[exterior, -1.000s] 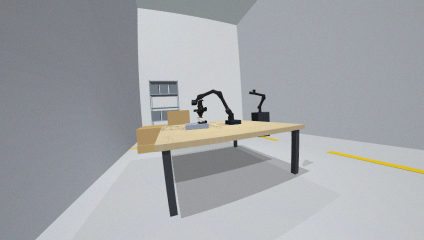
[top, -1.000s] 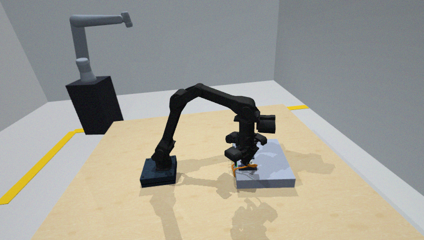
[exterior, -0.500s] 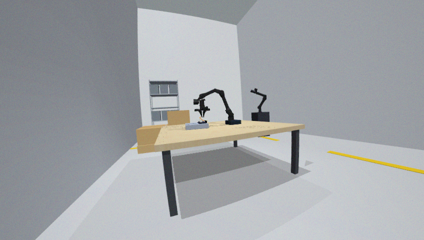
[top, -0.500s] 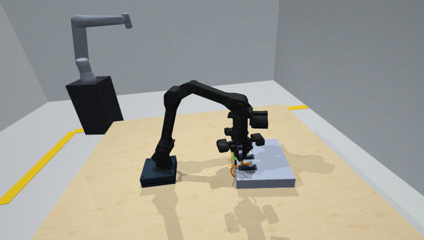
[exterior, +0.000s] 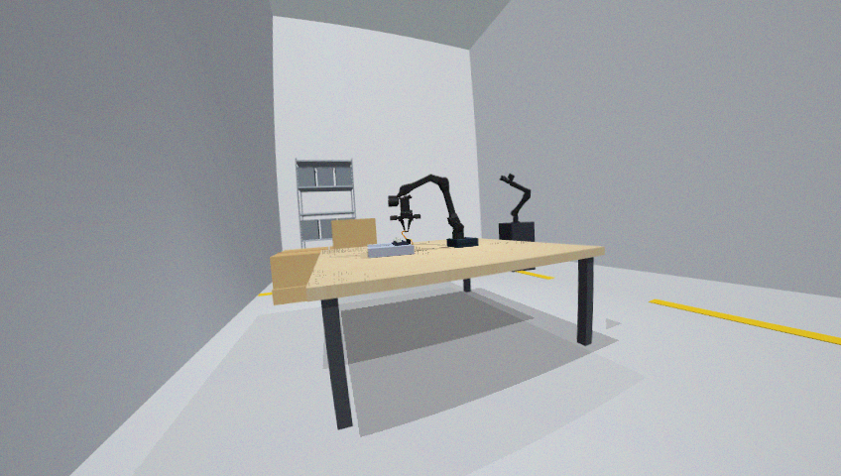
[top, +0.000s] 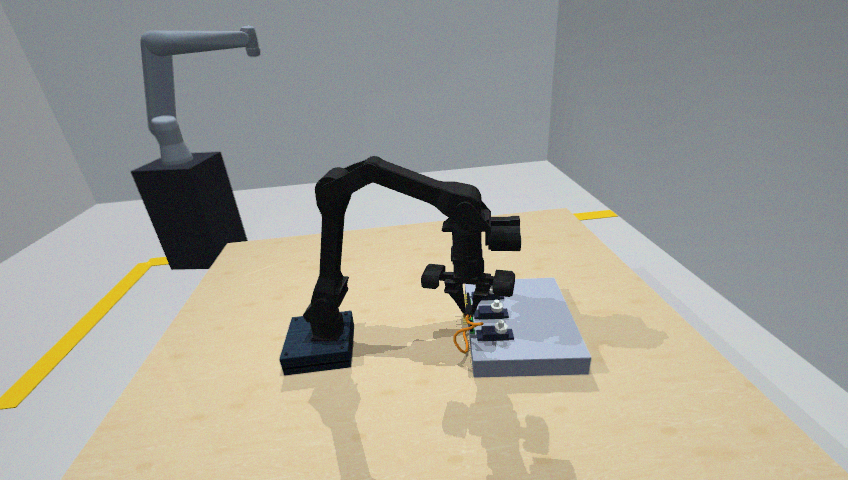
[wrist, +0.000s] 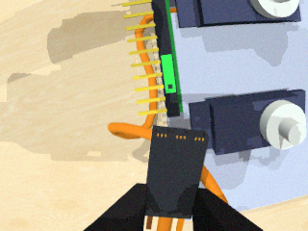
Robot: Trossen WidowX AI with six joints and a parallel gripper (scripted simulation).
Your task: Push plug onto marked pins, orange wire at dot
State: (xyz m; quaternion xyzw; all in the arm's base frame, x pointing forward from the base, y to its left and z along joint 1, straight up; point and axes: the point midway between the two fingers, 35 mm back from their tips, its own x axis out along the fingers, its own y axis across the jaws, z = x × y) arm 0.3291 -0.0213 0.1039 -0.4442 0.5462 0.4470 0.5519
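Now: gripper tip 40 mm to the right of the green band and 40 mm above it. The rest, counted from my gripper tip: grey holder: 160 mm ahead, 80 mm to the left, 90 mm below.
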